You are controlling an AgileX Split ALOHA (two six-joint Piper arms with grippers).
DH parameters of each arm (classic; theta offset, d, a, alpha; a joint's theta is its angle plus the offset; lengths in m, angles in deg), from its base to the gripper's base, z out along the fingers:
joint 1: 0 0.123 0 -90
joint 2: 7.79 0 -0.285 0
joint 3: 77.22 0 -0.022 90
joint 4: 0 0.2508 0 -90
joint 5: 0 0 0.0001 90
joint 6: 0 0.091 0 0
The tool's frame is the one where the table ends.
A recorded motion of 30 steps. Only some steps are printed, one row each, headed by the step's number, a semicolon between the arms.
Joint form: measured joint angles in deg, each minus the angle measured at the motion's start. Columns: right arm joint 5, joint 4, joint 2, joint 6, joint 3, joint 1; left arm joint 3, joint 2, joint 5, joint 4, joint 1, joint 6.
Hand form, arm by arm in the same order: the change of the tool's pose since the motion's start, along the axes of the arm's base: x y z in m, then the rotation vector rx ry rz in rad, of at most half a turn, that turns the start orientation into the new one. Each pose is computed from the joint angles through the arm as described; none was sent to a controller.
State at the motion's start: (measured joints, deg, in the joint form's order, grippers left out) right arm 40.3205 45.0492 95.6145 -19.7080 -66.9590 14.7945; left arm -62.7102 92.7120 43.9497 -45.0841 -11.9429 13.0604
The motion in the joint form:
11: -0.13 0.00 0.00 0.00 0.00 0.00; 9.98 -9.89 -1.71 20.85 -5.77 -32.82
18: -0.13 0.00 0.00 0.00 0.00 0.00; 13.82 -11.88 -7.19 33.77 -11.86 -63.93
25: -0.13 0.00 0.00 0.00 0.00 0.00; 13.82 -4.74 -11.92 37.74 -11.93 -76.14
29: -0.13 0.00 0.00 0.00 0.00 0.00; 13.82 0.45 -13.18 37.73 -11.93 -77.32
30: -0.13 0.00 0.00 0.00 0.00 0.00; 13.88 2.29 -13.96 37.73 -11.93 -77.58
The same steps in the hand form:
11: 0.0002 -0.0001 0.0000 -0.0002 -0.0017 -0.0015; -0.0566 0.0037 -0.0066 0.1364 0.1691 0.2291
18: 0.0002 -0.0001 0.0000 -0.0002 -0.0017 -0.0015; -0.0723 -0.0058 -0.0158 0.1151 0.2417 0.5236
25: 0.0002 -0.0001 0.0000 -0.0002 -0.0017 -0.0015; -0.0539 -0.0094 -0.0477 0.1158 0.3182 0.6865
29: 0.0002 -0.0001 0.0000 -0.0002 -0.0017 -0.0015; -0.0467 -0.0123 -0.0732 0.1573 0.3761 0.7086
30: 0.0002 -0.0001 0.0000 -0.0002 -0.0017 -0.0015; -0.0444 -0.0132 -0.0825 0.1702 0.3916 0.7146

